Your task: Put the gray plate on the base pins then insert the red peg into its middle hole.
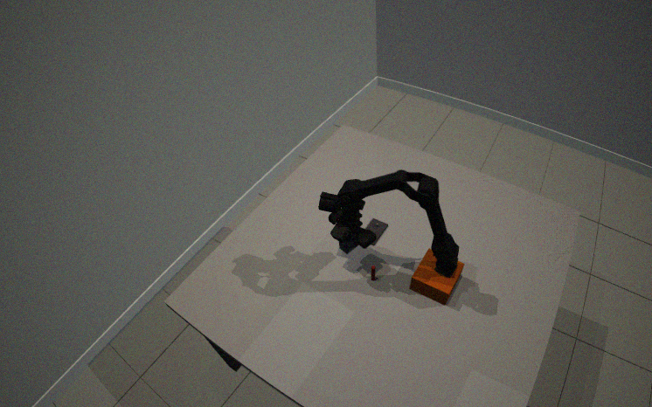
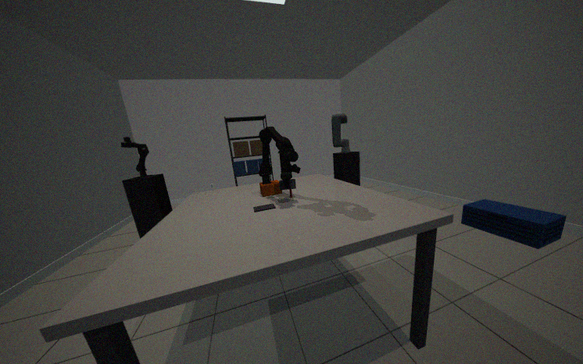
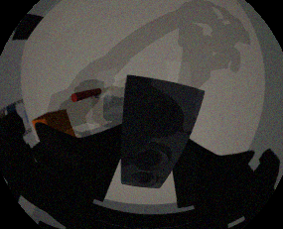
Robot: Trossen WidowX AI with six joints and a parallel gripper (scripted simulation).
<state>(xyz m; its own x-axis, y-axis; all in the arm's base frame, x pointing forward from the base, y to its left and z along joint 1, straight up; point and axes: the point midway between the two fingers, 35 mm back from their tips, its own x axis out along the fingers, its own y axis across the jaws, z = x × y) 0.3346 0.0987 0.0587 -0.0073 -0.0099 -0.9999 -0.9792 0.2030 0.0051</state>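
Right now my gripper tip is 1 cm short of the dark base, 15 cm to the left of it and 9 cm above it. The rest, counted from my gripper tip: red peg (11 cm behind, 4 cm to the left, 6 cm below); gray plate (3 cm above).
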